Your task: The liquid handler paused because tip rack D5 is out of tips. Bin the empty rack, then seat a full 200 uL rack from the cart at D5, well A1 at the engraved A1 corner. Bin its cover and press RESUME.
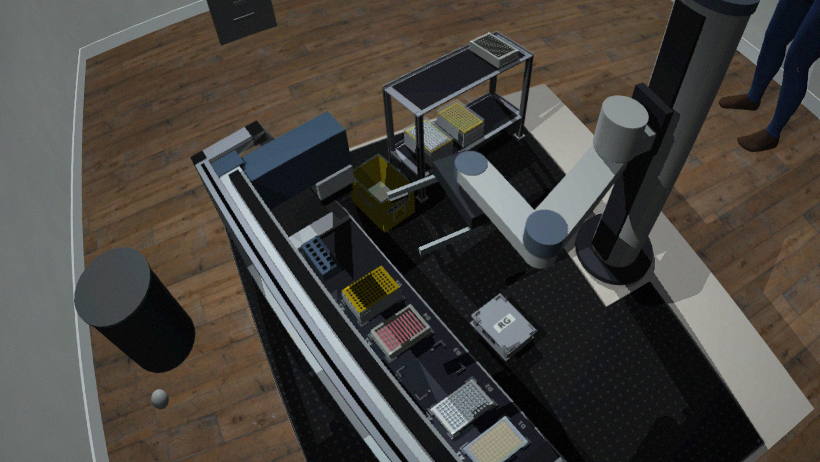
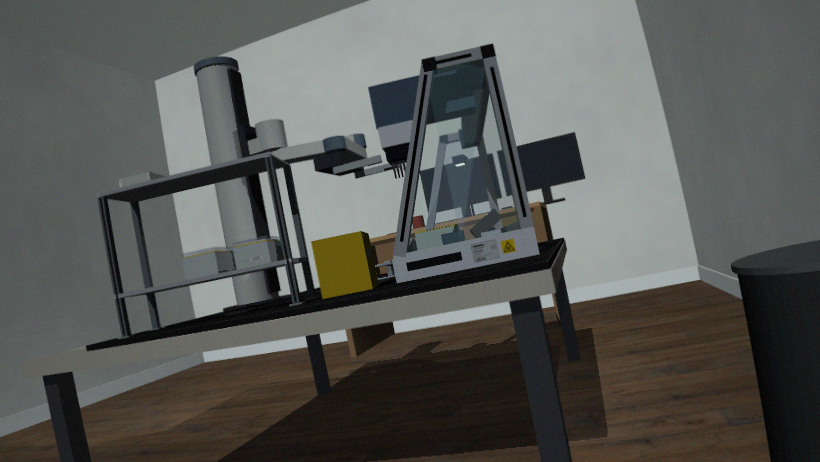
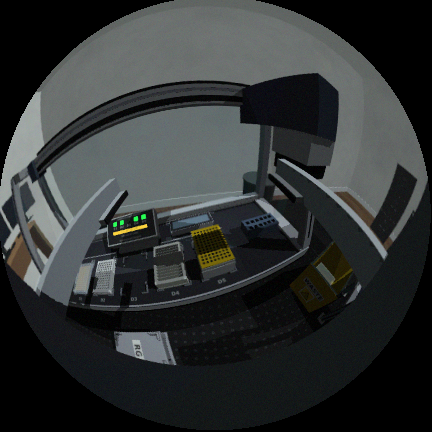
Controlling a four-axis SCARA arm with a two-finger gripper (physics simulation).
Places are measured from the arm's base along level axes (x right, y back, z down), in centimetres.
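Where they show: gripper, fingertip midpoint: (image 1: 403, 223) (image 3: 194, 171); arm's base, link origin: (image 1: 613, 249).
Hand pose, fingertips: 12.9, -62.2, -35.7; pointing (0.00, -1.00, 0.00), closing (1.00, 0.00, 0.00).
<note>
Each offset is from my fingertips to the centre of the thing, as dx, dy, dz. "spot": to the spot under its first point.
My gripper (image 1: 405, 222) (image 2: 386, 163) (image 3: 194, 171) is open and empty, its fingers high above the bench between the waste bin and the deck. A yellow-topped rack @(+0.8, -10.0, +25.6) (image 1: 371, 289) (image 3: 215, 257) with dark holes sits at D5. The yellow waste bin @(+32.2, +6.1, +27.7) (image 1: 375, 209) (image 2: 344, 264) (image 3: 307, 287) holds a pale item @(+32.3, +6.1, +32.6) (image 3: 325, 271). On the cart's @(+42.1, +37.7, +16.6) (image 1: 447, 80) (image 2: 200, 173) lower shelf stand a yellow-topped rack @(+42.1, +37.7, +18.6) (image 1: 460, 119) and a white-and-yellow-topped rack @(+39.1, +25.0, +18.6) (image 1: 429, 136). A grey rack @(+45.1, +50.4, -2.1) (image 1: 494, 48) (image 2: 136, 179) with dark holes lies on the top shelf. The screen @(spot: -23.7, -14.9, +24.5) (image 3: 134, 240) shows green marks and a yellow bar; its text is unreadable.
The blue pipetting head @(spot: +17.3, -15.8, -15.2) (image 1: 298, 149) (image 3: 300, 105) hangs beyond the bin. A blue tube rack @(spot: +17.5, -18.6, +25.0) (image 1: 318, 256) (image 3: 260, 221) stands beside D5. A pink-striped rack @(-11.4, -7.5, +27.1) (image 1: 401, 331) sits at D4, a white plate @(-35.7, -2.6, +27.9) (image 1: 463, 407) at D2. The RG box @(-20.1, +17.6, +31.6) (image 1: 487, 327) (image 3: 155, 342) lies before the deck.
</note>
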